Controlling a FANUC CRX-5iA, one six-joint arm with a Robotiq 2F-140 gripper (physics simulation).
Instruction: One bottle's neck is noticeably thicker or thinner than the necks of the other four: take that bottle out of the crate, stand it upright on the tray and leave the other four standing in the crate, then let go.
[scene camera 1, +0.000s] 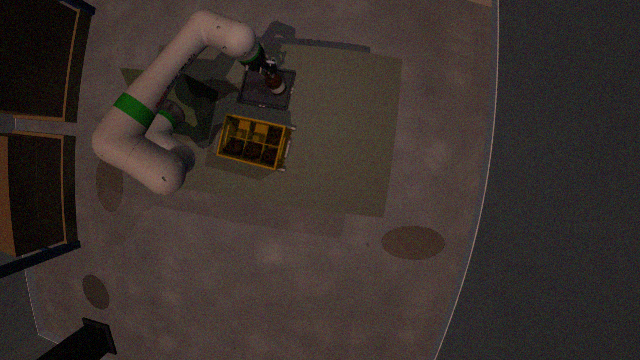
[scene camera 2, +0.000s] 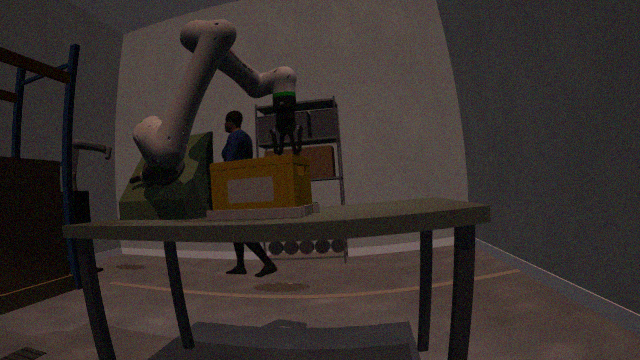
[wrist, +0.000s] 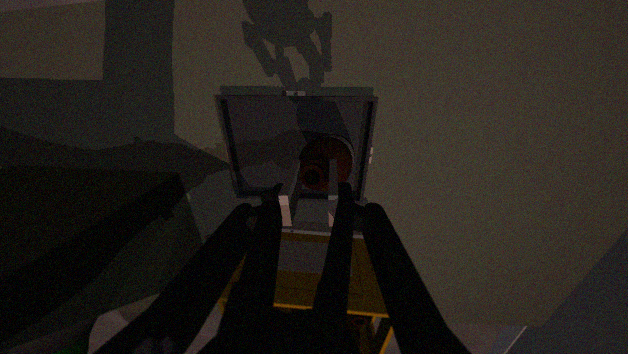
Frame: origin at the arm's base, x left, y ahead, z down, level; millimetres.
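Seen in the pictures: gripper, between the fingertips: (scene camera 1: 269, 74) (wrist: 315, 172); arm's base, origin of its link: (scene camera 1: 172, 112) (scene camera 2: 169, 172) (wrist: 50, 299).
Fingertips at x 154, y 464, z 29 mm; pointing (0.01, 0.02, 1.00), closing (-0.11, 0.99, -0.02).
Observation:
Offsets run from my fingertips to a thing's top centre. "*": to the spot under its first point.
My gripper (scene camera 1: 270, 66) (scene camera 2: 288, 151) (wrist: 315, 172) is shut on the neck of a brown bottle {dx -15, dy +9, dz -19 mm} (scene camera 1: 274, 82) (wrist: 336, 150). The bottle looks about upright over the right part of the dark tray {* dx -51, dy -106, dz +142 mm} (scene camera 1: 254, 93) (wrist: 260, 142); whether its base touches the tray I cannot tell. In the scene camera 2 view the bottle and the tray are hidden behind the crate. The yellow crate {dx -294, dy -65, dz -27 mm} (scene camera 1: 247, 162) (scene camera 2: 300, 182) (wrist: 365, 287) stands beside the tray. Several dark bottles {dx -336, dy -76, dz -15 mm} (scene camera 1: 253, 150) stand in its compartments, and two compartments at its back look empty. Their neck widths are too dark to compare.
The crate and tray are on a greenish table (scene camera 1: 345, 135) (scene camera 2: 400, 217). A pale low base {* dx -402, dy -55, dz +134 mm} (scene camera 2: 260, 214) lies under the crate, with metal fittings at its side. A green angular block stands by the arm's base. Behind the table are a person (scene camera 2: 239, 145) and a shelf rack (scene camera 2: 342, 192).

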